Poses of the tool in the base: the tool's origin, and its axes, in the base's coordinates. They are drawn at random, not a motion.
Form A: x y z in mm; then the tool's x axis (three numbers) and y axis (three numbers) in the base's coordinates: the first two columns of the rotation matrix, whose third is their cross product.
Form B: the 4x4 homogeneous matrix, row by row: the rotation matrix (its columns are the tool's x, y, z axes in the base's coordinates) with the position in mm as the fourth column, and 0 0 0 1 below. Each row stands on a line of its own. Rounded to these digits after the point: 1 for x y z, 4 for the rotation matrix.
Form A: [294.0 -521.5 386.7 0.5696 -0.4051 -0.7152 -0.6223 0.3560 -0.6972]
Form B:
0.5696 -0.6223 0.5370 294.0
-0.4051 0.3560 0.8422 -521.5
-0.7152 -0.6972 -0.0493 386.7
0 0 0 1

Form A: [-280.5 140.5 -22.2 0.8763 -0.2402 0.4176 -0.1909 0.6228 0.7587]
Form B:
0.8763 -0.1909 -0.4423 -280.5
-0.2402 0.6228 -0.7446 140.5
0.4176 0.7587 0.4999 -22.2
0 0 0 1

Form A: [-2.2 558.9 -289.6 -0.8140 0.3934 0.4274 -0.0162 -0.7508 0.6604]
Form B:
-0.8140 -0.0162 0.5807 -2.2
0.3934 -0.7508 0.5306 558.9
0.4274 0.6604 0.6175 -289.6
0 0 0 1

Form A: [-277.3 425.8 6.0 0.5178 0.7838 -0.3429 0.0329 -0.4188 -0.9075]
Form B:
0.5178 0.0329 -0.8549 -277.3
0.7838 -0.4188 0.4586 425.8
-0.3429 -0.9075 -0.2426 6.0
0 0 0 1

